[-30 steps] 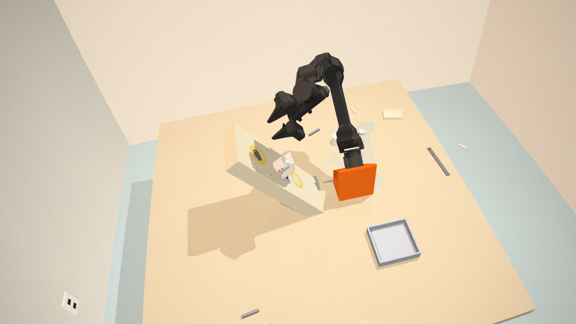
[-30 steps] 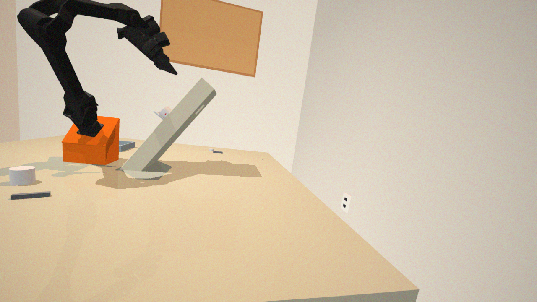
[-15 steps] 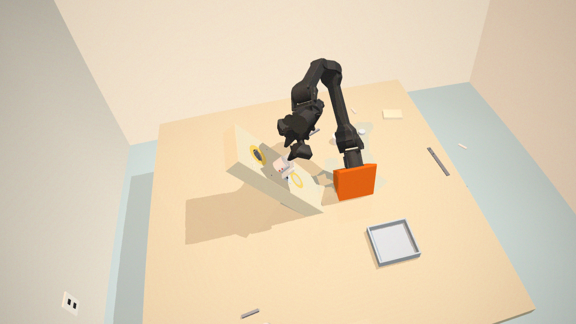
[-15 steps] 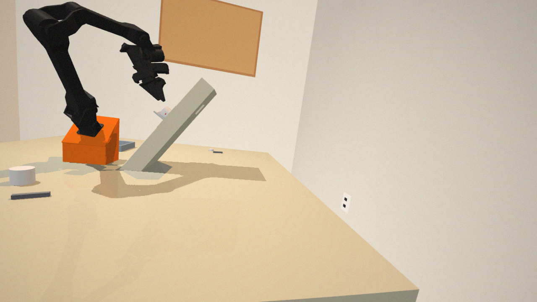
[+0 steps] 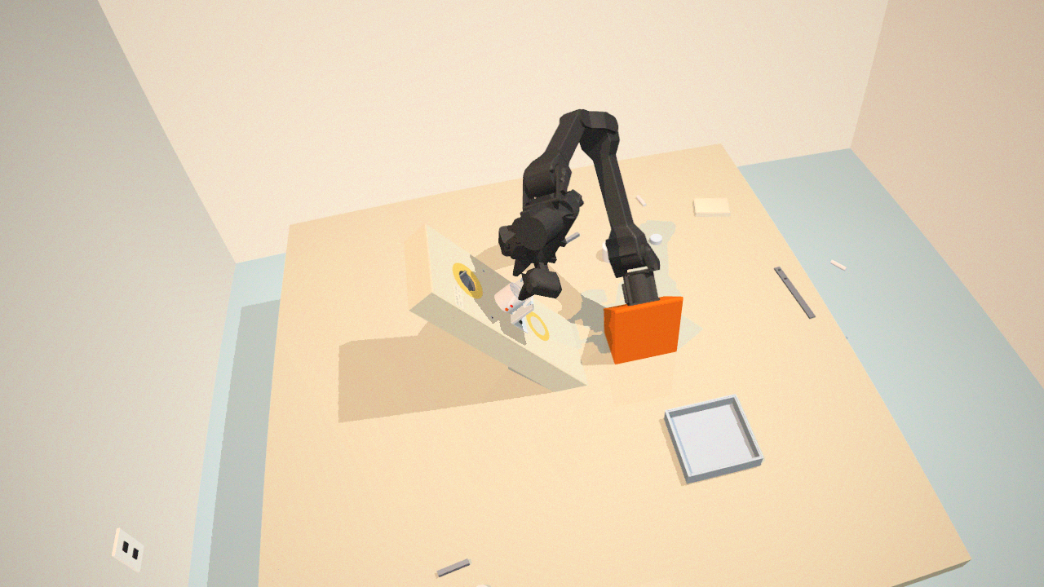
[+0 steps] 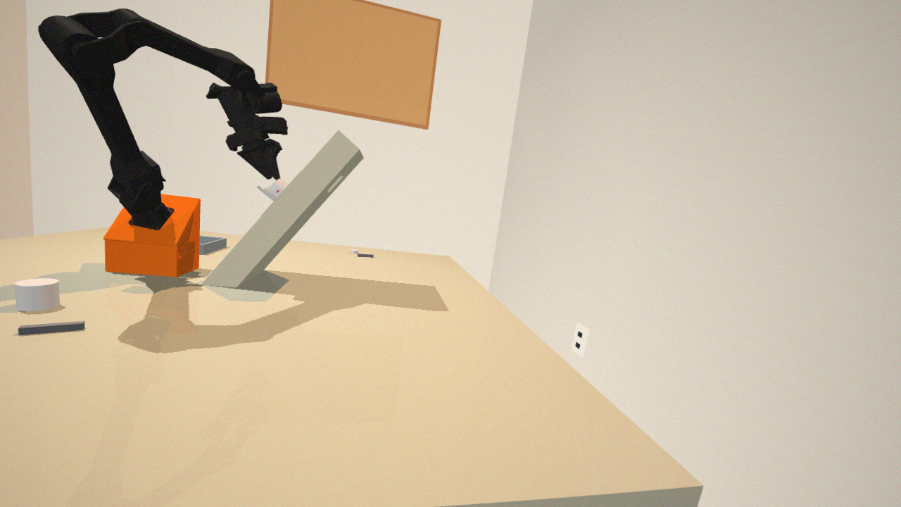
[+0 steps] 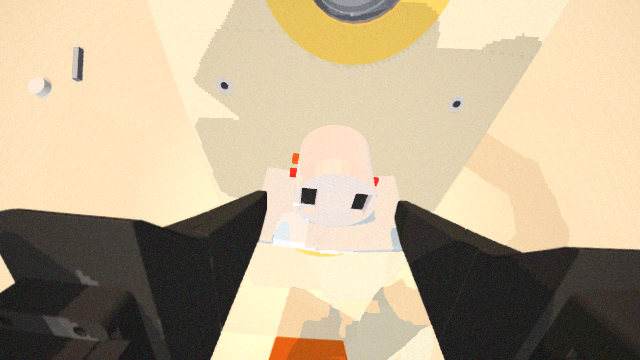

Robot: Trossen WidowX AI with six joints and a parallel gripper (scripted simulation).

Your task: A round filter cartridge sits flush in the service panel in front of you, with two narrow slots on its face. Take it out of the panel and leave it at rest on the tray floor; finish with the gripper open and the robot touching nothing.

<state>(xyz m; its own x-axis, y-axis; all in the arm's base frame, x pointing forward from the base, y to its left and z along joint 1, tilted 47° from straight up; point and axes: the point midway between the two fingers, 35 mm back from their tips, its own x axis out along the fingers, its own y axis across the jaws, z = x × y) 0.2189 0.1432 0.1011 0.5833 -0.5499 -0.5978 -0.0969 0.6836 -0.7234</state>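
Right now my gripper tip is 2 cm short of the white round filter cartridge and 2 cm above it. From my gripper tip the other things lie so: flat block (52 cm behind, 43 cm to the right, 24 cm below); then grey tray (34 cm behind, 25 cm to the left, 24 cm below).
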